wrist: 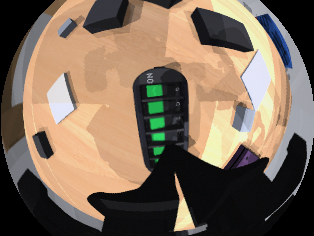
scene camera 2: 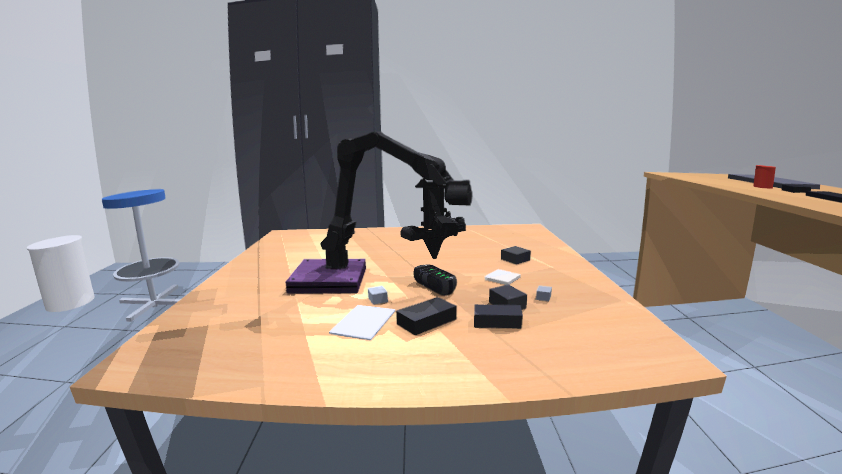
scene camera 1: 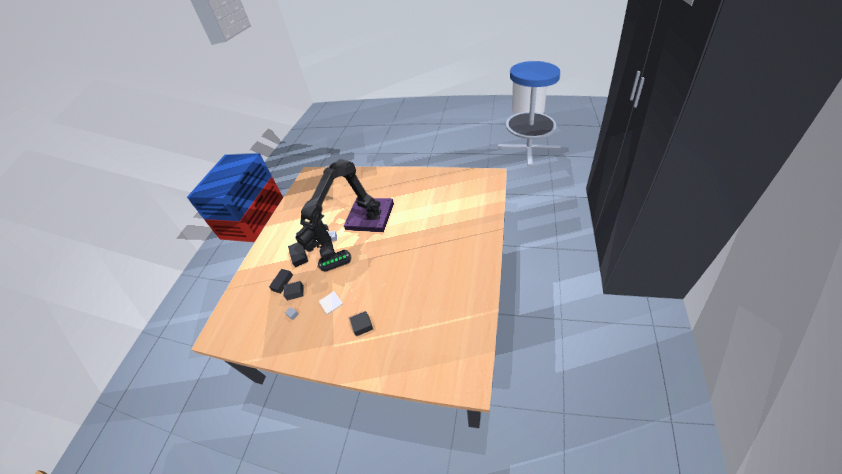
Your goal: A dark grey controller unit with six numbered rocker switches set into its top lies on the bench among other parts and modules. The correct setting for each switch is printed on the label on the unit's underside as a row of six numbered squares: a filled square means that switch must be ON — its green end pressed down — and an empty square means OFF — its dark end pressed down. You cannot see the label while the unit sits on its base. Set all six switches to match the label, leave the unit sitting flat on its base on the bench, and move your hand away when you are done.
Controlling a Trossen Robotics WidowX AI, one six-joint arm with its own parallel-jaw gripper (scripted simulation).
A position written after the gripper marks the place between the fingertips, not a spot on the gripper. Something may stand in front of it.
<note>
The gripper (scene camera 2: pixel 434 258) is shut, holding nothing. Further things: a white plate (wrist: pixel 60 97) and a white sheet (scene camera 2: pixel 364 322).
The white sheet is seen too in the wrist view (wrist: pixel 256 77). The gripper shows as well in the wrist view (wrist: pixel 170 148).
</note>
